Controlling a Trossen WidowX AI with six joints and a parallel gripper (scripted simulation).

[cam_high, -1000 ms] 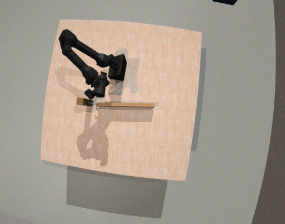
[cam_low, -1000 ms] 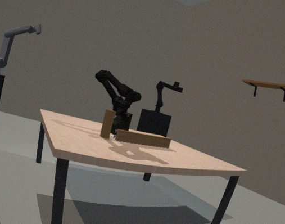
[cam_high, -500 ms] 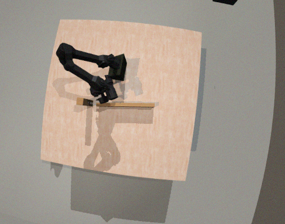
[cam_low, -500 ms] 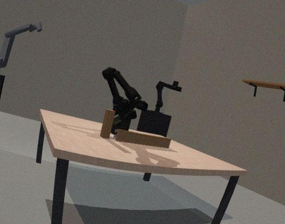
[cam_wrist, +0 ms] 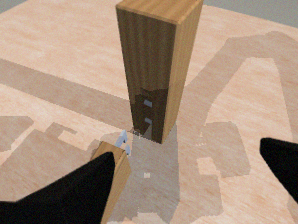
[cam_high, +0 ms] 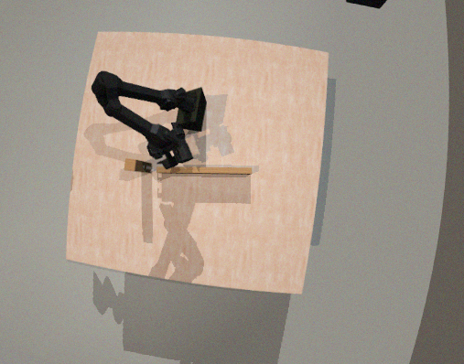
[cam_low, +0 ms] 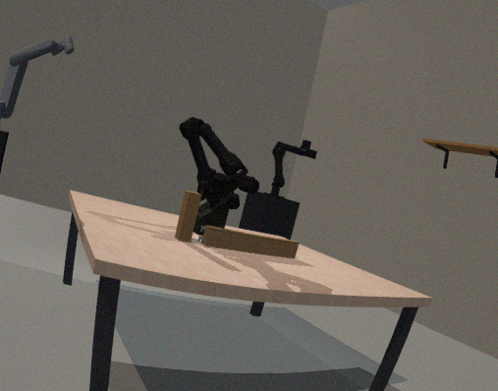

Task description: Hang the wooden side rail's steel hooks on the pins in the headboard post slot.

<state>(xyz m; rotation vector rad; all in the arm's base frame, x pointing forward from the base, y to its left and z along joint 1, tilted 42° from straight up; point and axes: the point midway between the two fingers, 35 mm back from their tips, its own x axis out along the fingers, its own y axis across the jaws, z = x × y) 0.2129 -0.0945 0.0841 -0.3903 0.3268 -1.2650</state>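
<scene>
The wooden headboard post lies 60 mm ahead of my gripper tip, 80 mm to the right of it and 50 mm below it.
</scene>
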